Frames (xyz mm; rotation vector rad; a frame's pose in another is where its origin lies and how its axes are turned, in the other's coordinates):
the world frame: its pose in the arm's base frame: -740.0 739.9 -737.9 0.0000 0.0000 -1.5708
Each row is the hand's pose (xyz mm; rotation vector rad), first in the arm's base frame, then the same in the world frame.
Working: the arm's base frame: its pose in the world frame: 739.9 740.0 737.9 0.0000 0.0000 1.5708

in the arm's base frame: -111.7 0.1 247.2 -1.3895 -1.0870 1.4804
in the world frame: 739.8 628.3 985.1 0.2469 2.0210 -2.0458
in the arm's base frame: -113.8 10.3 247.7 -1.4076 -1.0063 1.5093
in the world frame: 729.6 626.2 985.6 0.3268 1.9656 -2.0701
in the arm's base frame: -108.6 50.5 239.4 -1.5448 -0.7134 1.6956
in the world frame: 689.4 631.4 977.3 0.6345 1.7235 -2.0046
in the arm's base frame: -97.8 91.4 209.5 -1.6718 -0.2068 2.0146
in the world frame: 648.5 642.2 947.4 0.9908 1.2705 -1.8306
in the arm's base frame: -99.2 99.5 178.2 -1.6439 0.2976 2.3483
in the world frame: 640.4 640.8 916.1 1.1525 0.7992 -1.6174
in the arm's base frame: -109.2 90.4 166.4 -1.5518 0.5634 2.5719
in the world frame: 649.5 630.8 904.3 1.1504 0.5376 -1.4698
